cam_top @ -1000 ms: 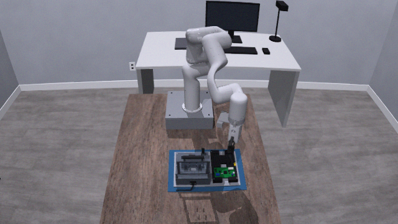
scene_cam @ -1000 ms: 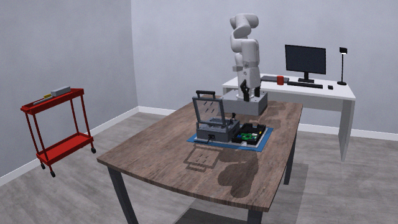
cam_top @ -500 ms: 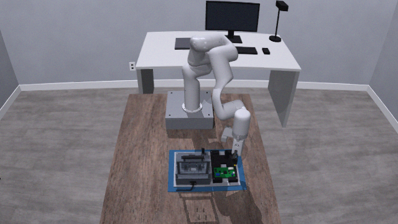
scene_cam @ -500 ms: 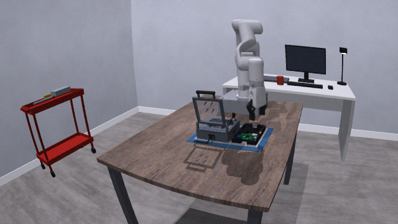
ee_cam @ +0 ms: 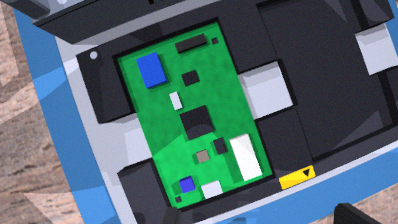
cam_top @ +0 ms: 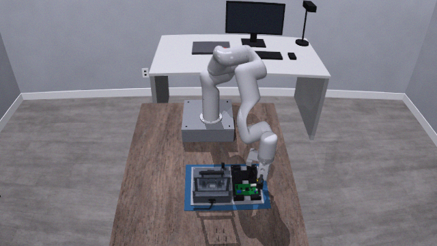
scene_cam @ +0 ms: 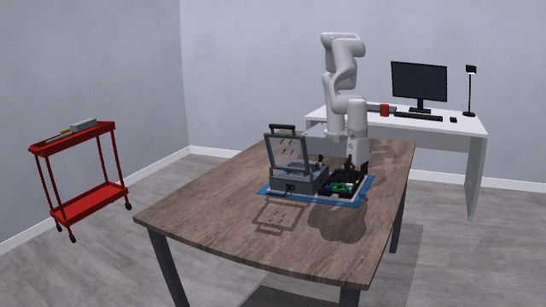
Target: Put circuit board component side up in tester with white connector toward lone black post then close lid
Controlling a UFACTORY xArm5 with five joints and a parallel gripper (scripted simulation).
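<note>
Now: hand 10 mm short of the green circuit board, 70 mm to the left of it and 50 mm above it. Round my hand: clear lid: 90 mm ahead, 240 mm to the right, 110 mm above; then grey tester: 200 mm to the right, 40 mm above.
</note>
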